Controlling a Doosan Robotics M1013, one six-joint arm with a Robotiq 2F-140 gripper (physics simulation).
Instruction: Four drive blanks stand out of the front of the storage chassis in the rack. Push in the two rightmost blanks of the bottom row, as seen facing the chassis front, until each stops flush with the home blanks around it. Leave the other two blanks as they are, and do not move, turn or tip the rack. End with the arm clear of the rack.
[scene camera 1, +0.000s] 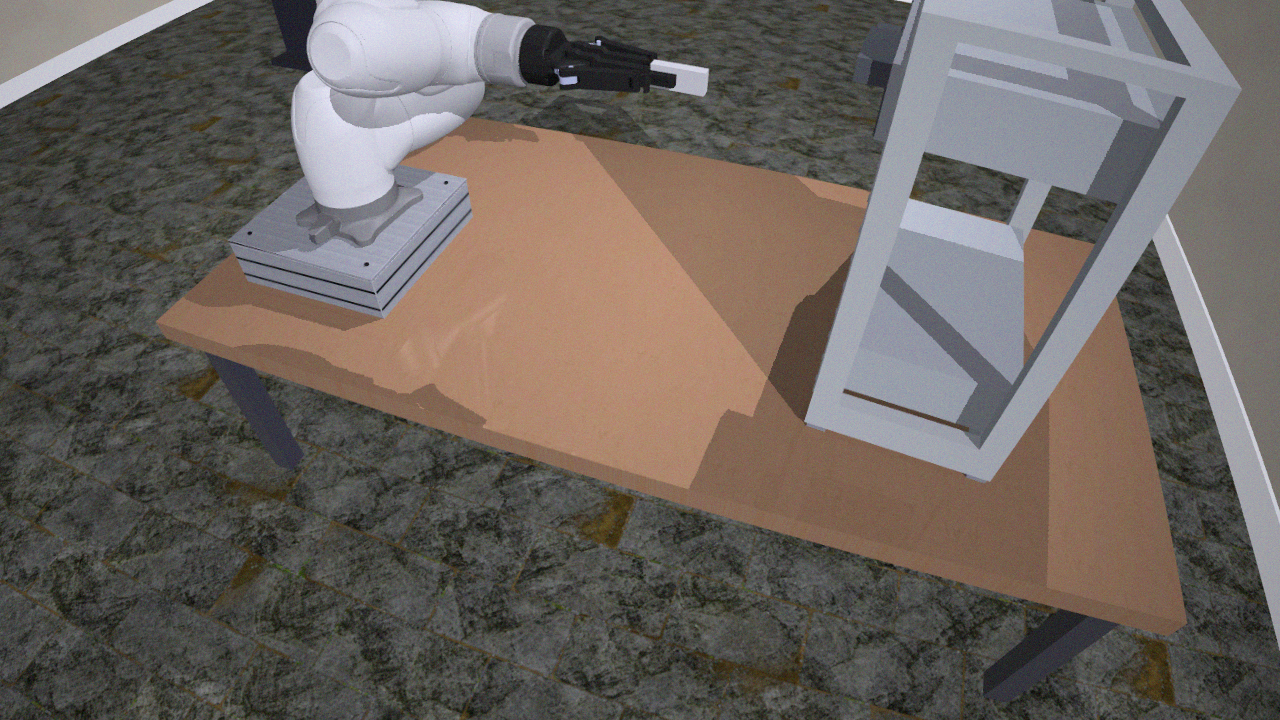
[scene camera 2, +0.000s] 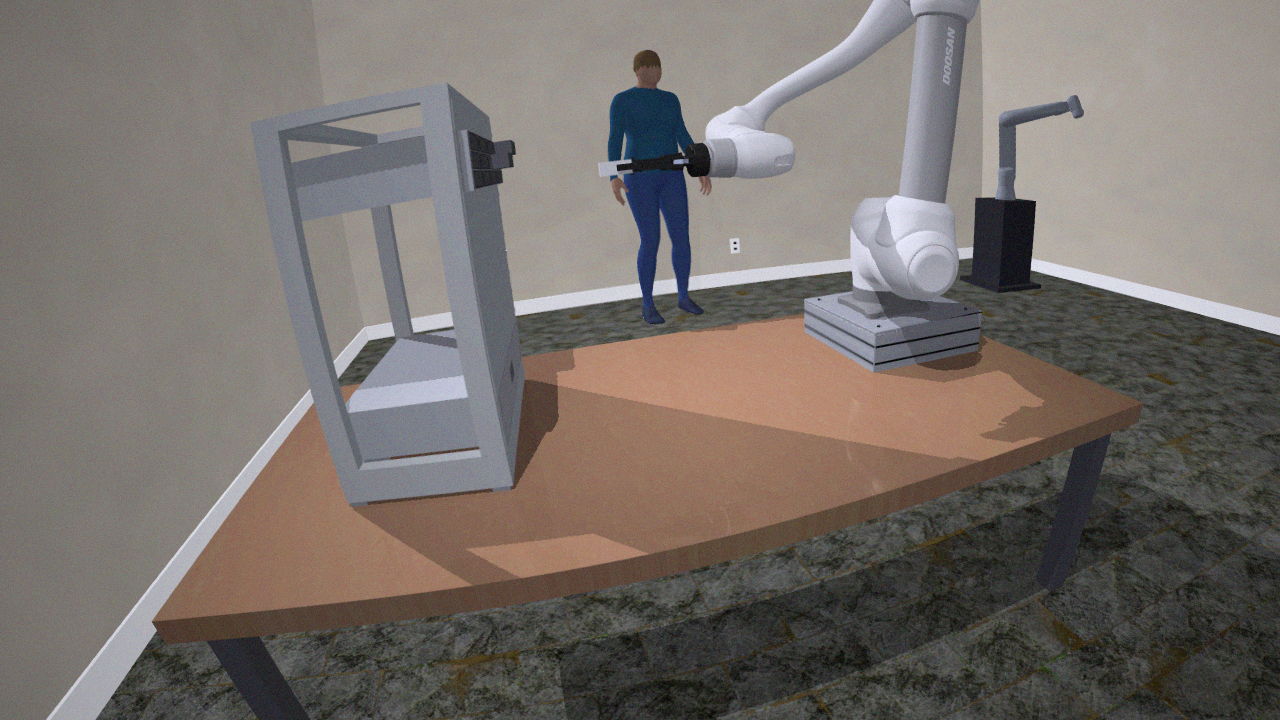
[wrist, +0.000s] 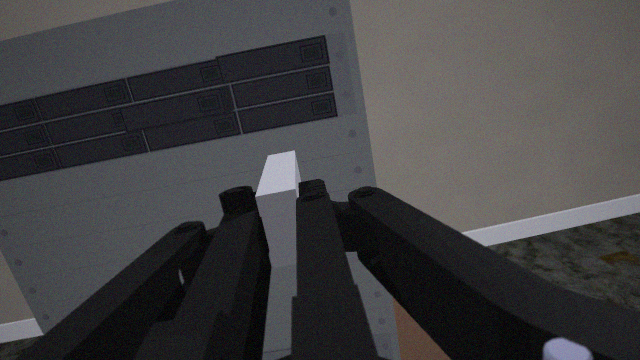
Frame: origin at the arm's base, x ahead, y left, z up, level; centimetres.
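Seen in the pictures: gripper, fingertip midpoint: (scene camera 1: 706, 82) (scene camera 2: 599, 169) (wrist: 286, 178); arm's base, origin of the base link: (scene camera 1: 360, 209) (scene camera 2: 882, 305).
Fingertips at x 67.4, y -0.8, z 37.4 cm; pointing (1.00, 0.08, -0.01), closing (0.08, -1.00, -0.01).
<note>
Offsets run from my fingertips to a thing's top centre. "spot": to the spot under its first point. Level surfaces: height alone.
In the wrist view the dark blanks form three rows. In the bottom row, the rightmost blank {dx +26.9, dy +1.6, dz +2.5 cm} (wrist: 287, 115) and the one left of it {spot: dx +20.8, dy +12.5, dz +1.0 cm} (wrist: 192, 133) look level with the home blanks around them. The top-right blank {dx +23.4, dy +1.6, dz +8.2 cm} (wrist: 272, 59) and the middle-row blank second from the right (wrist: 172, 109) stand out; dark blanks (scene camera 1: 878, 58) (scene camera 2: 506, 154) also project from the rack's front in the scene views. My gripper (scene camera 1: 660, 80) (scene camera 2: 628, 166) (wrist: 286, 178) is shut. A white block (scene camera 1: 689, 78) (scene camera 2: 610, 168) (wrist: 281, 172) projects past its fingertips, apart from the rack.
The grey rack (scene camera 1: 881, 232) (scene camera 2: 460, 268) stands upright on the wooden table {dz -47.2 cm} (scene camera 1: 572, 358) (scene camera 2: 680, 465). A large grey box (scene camera 1: 957, 295) (scene camera 2: 407, 425) sits low inside it. The arm's base plinth (scene camera 1: 358, 268) (scene camera 2: 895, 340) is across the table. A person (scene camera 2: 648, 125) stands behind the table.
</note>
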